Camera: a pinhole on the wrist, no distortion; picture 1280 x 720 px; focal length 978.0 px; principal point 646.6 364.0 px. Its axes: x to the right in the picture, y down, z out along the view. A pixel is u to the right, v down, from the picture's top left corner.
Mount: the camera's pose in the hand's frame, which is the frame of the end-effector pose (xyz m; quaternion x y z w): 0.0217 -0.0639 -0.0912 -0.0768 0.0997 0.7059 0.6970
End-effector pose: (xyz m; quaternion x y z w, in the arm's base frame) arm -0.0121 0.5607 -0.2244 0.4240 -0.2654 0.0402 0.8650
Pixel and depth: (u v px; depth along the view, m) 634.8 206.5 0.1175
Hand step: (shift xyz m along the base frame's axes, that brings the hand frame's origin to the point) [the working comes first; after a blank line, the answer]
In the camera's frame: -0.0014 -0.0189 0.1175

0.0390 -0.0466 0.0073
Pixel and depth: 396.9 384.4 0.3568
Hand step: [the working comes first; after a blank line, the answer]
In the camera's frame: -0.0911 0.0074 0.3568

-0.0762 -0.2539 0.1062
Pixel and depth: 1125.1 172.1 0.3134
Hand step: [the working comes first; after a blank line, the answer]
In the camera's frame: 0.1533 -0.0615 0.3134

-0.0440 -0.0403 0.2465
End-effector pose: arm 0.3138 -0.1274 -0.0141 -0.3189 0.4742 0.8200 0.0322
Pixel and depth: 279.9 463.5 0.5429
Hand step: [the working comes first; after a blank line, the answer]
In the camera's frame: -0.2036 0.0552 0.5429

-0.1838 0.4615 0.0802
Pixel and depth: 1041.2 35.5 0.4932
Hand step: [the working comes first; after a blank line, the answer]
In the camera's frame: 0.1990 -0.1657 0.4932

-0.4111 0.0765 0.1960
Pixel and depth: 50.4 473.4 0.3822
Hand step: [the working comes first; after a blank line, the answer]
In the camera's frame: -0.2330 0.0428 0.3822

-0.0927 0.3782 -0.0276
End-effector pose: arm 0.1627 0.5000 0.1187 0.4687 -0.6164 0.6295 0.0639
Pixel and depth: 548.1 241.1 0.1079
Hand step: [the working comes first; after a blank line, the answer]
In the camera's frame: -0.0109 -0.0136 0.1079

0.0179 -0.0212 0.0569
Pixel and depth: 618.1 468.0 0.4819
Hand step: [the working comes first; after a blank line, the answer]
In the camera's frame: -0.0140 0.0512 0.4819

0.1754 -0.3206 -0.1153
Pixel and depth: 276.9 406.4 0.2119
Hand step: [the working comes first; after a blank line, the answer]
In the camera's frame: -0.0801 0.0092 0.2119

0.1160 -0.1016 0.0506
